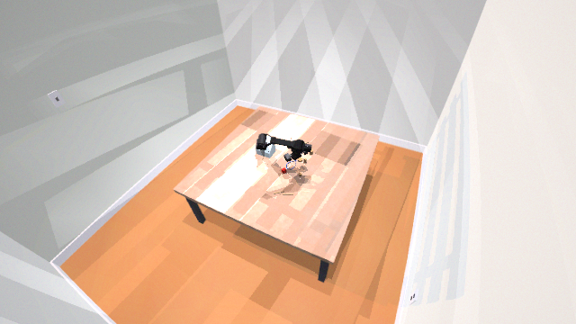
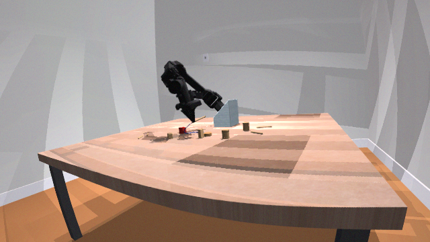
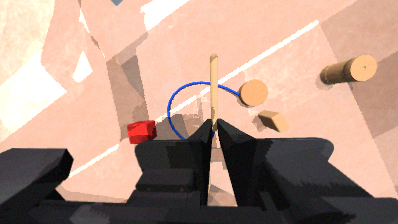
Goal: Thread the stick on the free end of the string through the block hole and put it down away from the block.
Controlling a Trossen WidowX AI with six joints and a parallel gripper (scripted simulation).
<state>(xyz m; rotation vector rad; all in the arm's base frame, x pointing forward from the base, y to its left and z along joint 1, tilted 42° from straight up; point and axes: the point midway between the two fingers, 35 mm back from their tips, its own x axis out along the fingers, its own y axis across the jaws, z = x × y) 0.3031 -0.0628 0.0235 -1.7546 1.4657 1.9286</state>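
Now: the small wooden piece 7 cm ahead of my gripper tip, 9 cm to the right of it and 5 cm below it. The rest, counted from my gripper tip: thin wooden stick 1 cm behind, 1 cm to the left, 1 cm above; then round wooden button 2 cm ahead, 7 cm to the left, 5 cm below; then red block 6 cm behind, 10 cm to the right, 5 cm below.
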